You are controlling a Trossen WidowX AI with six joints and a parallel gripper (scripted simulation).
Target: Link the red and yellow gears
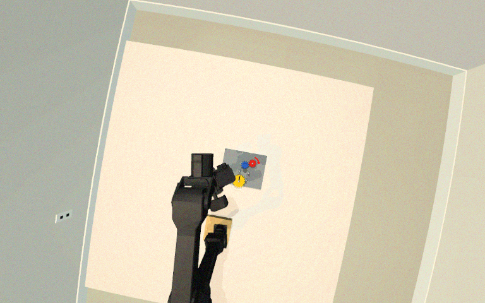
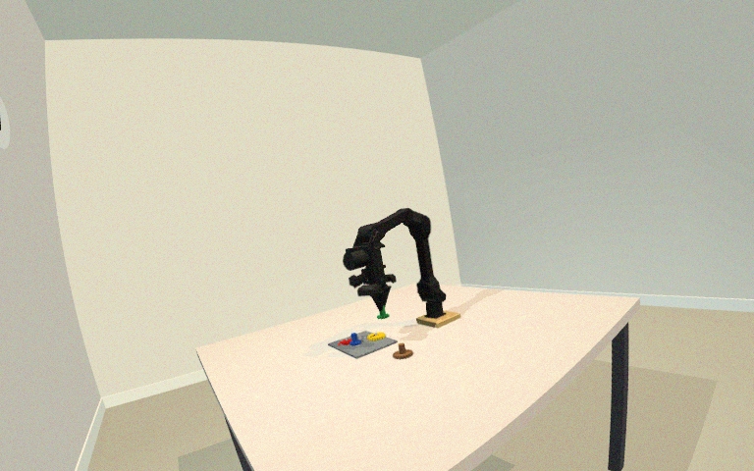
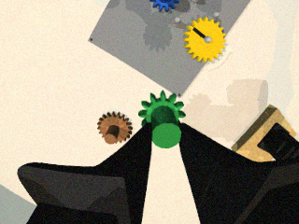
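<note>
The blue gear lies 12 cm to the right of my gripper tip, 11 cm below it and 5 cm ahead of it. Round my gripper tip: brown gear: 12 cm below, 10 cm to the left, 3 cm ahead; yellow gear: 12 cm below, 10 cm to the right, 3 cm behind; green gear: 1 cm below.
</note>
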